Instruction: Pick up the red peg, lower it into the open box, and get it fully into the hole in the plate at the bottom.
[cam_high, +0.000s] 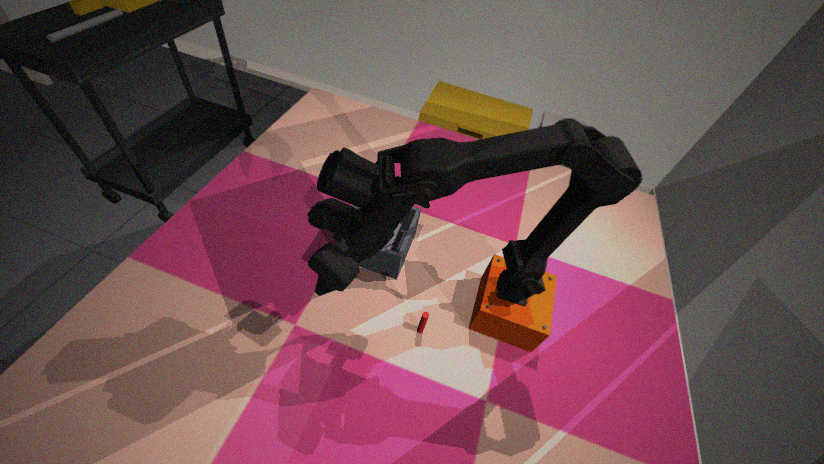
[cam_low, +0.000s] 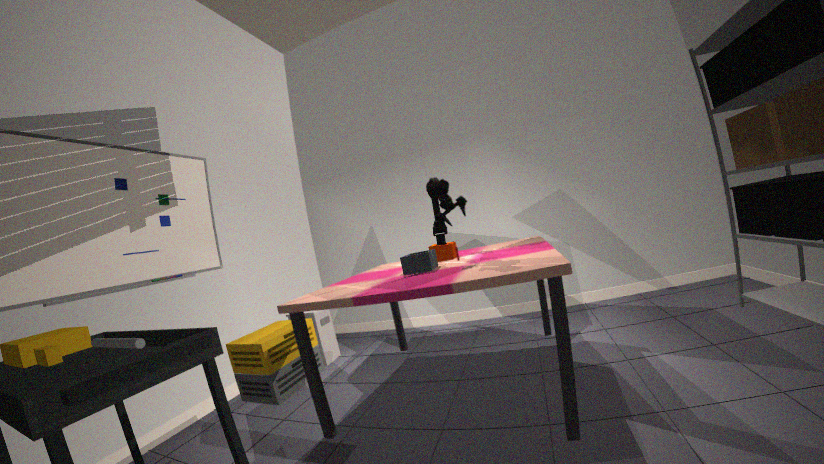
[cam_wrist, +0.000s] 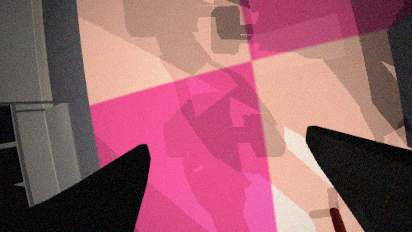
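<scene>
Now: the red peg 180 mm below my gripper tip, 170 mm behind it and 60 mm to the right of it. The rest, counted from my gripper tip: light grey plate: 250 mm to the right, 180 mm below, 10 mm behind; then grey box: 250 mm to the right, 200 mm below, 10 mm behind.
</scene>
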